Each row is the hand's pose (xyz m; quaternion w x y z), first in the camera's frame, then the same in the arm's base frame.
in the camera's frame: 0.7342 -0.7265 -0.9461 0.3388 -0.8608 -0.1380 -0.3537
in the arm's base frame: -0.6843 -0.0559 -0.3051 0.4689 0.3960 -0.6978 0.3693
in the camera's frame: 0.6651 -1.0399 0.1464 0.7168 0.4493 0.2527 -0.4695
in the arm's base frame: -0.2655 0.3824 0.6588 0.1798 -0.1672 0.4876 0.8379
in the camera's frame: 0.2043 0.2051 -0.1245 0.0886 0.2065 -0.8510 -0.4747
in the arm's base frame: 0.4903 -0.5898 0.0937 0.3857 0.7790 0.4940 -0.0189
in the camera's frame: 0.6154 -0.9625 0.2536 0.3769 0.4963 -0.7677 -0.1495
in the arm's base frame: -0.1459 0.3448 0.7238 0.0545 -0.7086 -0.6739 -0.2017
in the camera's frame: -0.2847 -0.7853 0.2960 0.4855 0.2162 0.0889 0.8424
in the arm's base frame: 0.6585 0.5551 0.3337 0.9547 0.0093 0.0139 -0.2972
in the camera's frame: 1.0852 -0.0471 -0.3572 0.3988 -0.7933 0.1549 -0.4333
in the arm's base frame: -0.4158 -0.7463 0.3135 0.5132 0.1182 -0.6778 0.5132
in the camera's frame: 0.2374 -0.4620 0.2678 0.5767 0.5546 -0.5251 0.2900
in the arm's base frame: 0.3660 0.0466 0.5175 0.5291 -0.5171 -0.5724 -0.3536
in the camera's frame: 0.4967 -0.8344 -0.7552 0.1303 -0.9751 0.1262 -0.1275
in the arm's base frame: -0.4547 0.1605 -0.2348 0.3257 0.1221 -0.9187 0.1871
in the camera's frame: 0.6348 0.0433 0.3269 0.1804 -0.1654 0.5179 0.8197
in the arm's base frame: 0.2868 -0.5662 0.7046 0.7782 0.4060 0.4642 -0.1186
